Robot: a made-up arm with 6 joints. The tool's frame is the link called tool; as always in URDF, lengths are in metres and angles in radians.
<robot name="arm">
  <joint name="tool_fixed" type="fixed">
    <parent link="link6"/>
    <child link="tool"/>
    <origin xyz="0 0 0" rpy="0 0 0"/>
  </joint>
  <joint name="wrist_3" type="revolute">
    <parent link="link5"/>
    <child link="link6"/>
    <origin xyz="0 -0.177 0" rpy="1.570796 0 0"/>
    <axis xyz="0 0 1"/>
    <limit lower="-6.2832" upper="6.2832" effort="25" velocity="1.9"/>
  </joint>
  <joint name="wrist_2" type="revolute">
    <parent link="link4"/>
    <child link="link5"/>
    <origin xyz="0 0 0" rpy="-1.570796 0 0"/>
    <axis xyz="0 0 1"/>
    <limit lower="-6.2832" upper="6.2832" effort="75" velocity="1.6"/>
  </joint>
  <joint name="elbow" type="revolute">
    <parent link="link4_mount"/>
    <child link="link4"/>
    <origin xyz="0 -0.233 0" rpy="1.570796 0 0"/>
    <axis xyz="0 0 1"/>
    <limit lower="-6.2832" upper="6.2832" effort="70" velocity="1.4"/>
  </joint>
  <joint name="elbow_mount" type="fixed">
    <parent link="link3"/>
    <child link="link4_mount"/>
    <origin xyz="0 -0.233 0" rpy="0 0 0"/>
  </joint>
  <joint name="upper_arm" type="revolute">
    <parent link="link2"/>
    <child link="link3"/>
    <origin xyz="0 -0.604 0" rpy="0 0 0"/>
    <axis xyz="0 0 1"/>
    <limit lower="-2.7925" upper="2.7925" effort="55" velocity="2.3"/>
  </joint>
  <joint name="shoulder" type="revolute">
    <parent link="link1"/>
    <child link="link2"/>
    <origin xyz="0 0.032 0" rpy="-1.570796 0 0"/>
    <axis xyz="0 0 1"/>
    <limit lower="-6.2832" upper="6.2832" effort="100" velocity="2.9"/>
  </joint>
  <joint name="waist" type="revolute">
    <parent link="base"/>
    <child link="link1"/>
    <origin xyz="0 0 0.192" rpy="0 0 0"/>
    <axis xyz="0 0 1"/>
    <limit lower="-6.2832" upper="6.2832" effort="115" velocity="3"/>
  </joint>
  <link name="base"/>
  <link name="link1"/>
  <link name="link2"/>
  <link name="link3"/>
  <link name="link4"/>
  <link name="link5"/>
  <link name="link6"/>
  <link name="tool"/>
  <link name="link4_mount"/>
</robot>
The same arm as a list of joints. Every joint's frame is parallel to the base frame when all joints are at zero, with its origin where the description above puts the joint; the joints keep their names.
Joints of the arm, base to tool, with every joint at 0 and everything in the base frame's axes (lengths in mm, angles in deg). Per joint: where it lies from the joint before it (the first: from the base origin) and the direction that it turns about. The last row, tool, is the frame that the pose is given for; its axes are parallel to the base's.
waist: axis 0 0 1 xyz 0 0 192
shoulder: axis 0 1 0 xyz 0 32 0
upper_arm: axis 0 1 0 xyz 0 0 604
elbow: axis 0 0 1 xyz 0 0 466
wrist_2: axis 0 1 0 xyz 0 0 0
wrist_3: axis 0 0 1 xyz 0 0 177
tool: xyz 0 0 0
Joint limits (deg, base to tool): -360..360 -360..360 -160..160 -360..360 -360..360 -360..360

